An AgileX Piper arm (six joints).
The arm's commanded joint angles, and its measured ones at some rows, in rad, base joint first. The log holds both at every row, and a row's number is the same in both.
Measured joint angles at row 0:
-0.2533 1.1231 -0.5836 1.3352 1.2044 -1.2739
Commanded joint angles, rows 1 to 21:
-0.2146 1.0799 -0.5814 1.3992 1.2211 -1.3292
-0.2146 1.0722 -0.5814 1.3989 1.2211 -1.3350
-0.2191 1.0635 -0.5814 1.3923 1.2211 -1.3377
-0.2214 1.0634 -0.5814 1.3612 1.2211 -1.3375
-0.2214 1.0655 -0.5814 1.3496 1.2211 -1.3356
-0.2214 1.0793 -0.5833 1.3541 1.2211 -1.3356
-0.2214 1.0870 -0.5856 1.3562 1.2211 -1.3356
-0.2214 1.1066 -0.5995 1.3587 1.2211 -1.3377
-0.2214 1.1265 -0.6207 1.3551 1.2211 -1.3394
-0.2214 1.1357 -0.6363 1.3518 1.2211 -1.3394
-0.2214 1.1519 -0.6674 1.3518 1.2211 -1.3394
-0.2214 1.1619 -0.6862 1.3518 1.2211 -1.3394
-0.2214 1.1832 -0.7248 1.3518 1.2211 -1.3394
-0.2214 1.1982 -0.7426 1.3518 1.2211 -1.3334
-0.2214 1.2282 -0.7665 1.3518 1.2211 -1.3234
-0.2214 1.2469 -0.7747 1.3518 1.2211 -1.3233
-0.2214 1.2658 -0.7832 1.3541 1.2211 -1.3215
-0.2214 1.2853 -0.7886 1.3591 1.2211 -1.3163
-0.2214 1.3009 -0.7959 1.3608 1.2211 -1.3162
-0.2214 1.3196 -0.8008 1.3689 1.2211 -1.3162
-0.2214 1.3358 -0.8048 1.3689 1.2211 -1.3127
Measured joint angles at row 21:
-0.2205 1.2775 -0.7796 1.3369 1.2141 -1.3179
